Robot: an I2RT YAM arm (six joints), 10 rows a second.
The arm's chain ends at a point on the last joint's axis. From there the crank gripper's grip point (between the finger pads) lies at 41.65 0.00 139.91 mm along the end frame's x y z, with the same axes.
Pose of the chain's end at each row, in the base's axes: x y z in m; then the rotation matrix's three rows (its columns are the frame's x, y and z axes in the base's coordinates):
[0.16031 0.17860 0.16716], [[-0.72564 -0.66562 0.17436], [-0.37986 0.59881 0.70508], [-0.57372 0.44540 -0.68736]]
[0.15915 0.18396 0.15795], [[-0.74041 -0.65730 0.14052], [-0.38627 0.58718 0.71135], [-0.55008 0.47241 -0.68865]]
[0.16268 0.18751 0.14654], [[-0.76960 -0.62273 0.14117], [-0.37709 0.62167 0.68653], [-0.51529 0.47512 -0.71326]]
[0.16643 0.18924 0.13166], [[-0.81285 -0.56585 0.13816], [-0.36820 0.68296 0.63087], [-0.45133 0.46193 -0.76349]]
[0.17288 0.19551 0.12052], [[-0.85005 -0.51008 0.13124], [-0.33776 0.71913 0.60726], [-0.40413 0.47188 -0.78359]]
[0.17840 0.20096 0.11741], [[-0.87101 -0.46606 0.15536], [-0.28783 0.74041 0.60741], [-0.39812 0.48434 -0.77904]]
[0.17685 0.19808 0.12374], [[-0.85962 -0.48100 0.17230], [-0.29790 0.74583 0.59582], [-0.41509 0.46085 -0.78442]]
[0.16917 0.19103 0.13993], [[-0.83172 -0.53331 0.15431], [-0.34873 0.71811 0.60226], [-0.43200 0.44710 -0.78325]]
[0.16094 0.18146 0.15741], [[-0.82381 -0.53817 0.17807], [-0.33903 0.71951 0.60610], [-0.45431 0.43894 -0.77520]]
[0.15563 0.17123 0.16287], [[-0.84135 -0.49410 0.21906], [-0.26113 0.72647 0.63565], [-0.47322 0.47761 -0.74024]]
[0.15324 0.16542 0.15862], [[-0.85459 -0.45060 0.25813], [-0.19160 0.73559 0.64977], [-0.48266 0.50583 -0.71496]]
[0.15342 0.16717 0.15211], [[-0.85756 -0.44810 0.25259], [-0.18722 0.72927 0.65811], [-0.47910 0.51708 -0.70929]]
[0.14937 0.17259 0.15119], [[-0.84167 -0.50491 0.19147], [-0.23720 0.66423 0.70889], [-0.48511 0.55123 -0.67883]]
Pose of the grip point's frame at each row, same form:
[0.15448 0.26143 0.04710], [[-0.72564 -0.66562 0.17436], [-0.37986 0.59881 0.70508], [-0.57372 0.44540 -0.68736]]
[0.14797 0.26740 0.03869], [[-0.74041 -0.65730 0.14052], [-0.38627 0.58718 0.71135], [-0.55008 0.47241 -0.68865]]
[0.15038 0.26786 0.02529], [[-0.76960 -0.62273 0.14117], [-0.37709 0.62167 0.68653], [-0.51529 0.47512 -0.71326]]
[0.15190 0.26217 0.00604], [[-0.81285 -0.56585 0.13816], [-0.36820 0.68296 0.63087], [-0.45133 0.46193 -0.76349]]
[0.15584 0.26640 -0.00594], [[-0.85005 -0.51008 0.13124], [-0.33776 0.71913 0.60726], [-0.40413 0.47188 -0.78359]]
[0.16386 0.27395 -0.00817], [[-0.87101 -0.46606 0.15536], [-0.28783 0.74041 0.60741], [-0.39812 0.48434 -0.77904]]
[0.16515 0.26903 -0.00330], [[-0.85962 -0.48100 0.17230], [-0.29790 0.74583 0.59582], [-0.41509 0.46085 -0.78442]]
[0.15612 0.26077 0.01235], [[-0.83172 -0.53331 0.15431], [-0.34873 0.71811 0.60226], [-0.43200 0.44710 -0.78325]]
[0.15154 0.25214 0.03003], [[-0.82381 -0.53817 0.17807], [-0.33903 0.71951 0.60610], [-0.45431 0.43894 -0.77520]]
[0.15124 0.24929 0.03959], [[-0.84135 -0.49410 0.21906], [-0.26113 0.72647 0.63565], [-0.47322 0.47761 -0.74024]]
[0.15376 0.24835 0.03849], [[-0.85459 -0.45060 0.25813], [-0.19160 0.73559 0.64977], [-0.48266 0.50583 -0.71496]]
[0.15304 0.25145 0.03292], [[-0.85756 -0.44810 0.25259], [-0.18722 0.72927 0.65811], [-0.47910 0.51708 -0.70929]]
[0.14110 0.26189 0.03601], [[-0.84167 -0.50491 0.19147], [-0.23720 0.66423 0.70889], [-0.48511 0.55123 -0.67883]]

